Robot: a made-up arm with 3 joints. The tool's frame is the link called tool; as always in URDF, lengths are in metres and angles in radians.
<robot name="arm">
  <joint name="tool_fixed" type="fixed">
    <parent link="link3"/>
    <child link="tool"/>
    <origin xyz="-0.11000 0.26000 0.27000" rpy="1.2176 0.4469 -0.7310"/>
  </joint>
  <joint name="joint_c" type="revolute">
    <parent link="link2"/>
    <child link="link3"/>
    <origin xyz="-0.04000 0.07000 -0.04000" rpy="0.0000 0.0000 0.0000"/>
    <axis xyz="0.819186 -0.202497 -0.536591"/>
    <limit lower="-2.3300" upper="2.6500" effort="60" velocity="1.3"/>
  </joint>
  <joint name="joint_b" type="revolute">
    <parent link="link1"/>
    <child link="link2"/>
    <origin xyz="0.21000 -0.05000 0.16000" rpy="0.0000 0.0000 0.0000"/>
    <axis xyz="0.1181 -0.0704 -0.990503"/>
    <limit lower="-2.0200" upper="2.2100" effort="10" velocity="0.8"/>
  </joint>
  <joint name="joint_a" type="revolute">
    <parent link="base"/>
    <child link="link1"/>
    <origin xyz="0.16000 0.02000 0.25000" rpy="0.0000 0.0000 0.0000"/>
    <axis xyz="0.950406 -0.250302 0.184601"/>
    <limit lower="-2.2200" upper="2.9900" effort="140" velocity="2.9"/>
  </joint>
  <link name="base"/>
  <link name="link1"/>
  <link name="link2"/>
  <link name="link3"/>
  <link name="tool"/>
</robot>
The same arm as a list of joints. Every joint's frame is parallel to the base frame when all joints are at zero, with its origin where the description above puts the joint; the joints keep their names.
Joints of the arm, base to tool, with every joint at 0 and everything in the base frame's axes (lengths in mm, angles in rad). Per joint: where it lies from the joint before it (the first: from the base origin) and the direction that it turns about. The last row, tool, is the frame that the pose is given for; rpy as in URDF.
joint_a: axis 0.950406 -0.250302 0.184601 origin 160 20 250
joint_b: axis 0.1181 -0.0704 -0.990503 origin 210 -50 160
joint_c: axis 0.819186 -0.202497 -0.536591 origin -40 70 -40
tool: origin -110 260 270 rpy 1.2176 0.4469 -0.731
Joint limits (rad, base to tool): -2.22..2.99 -2.02..2.21 -2.33..2.65

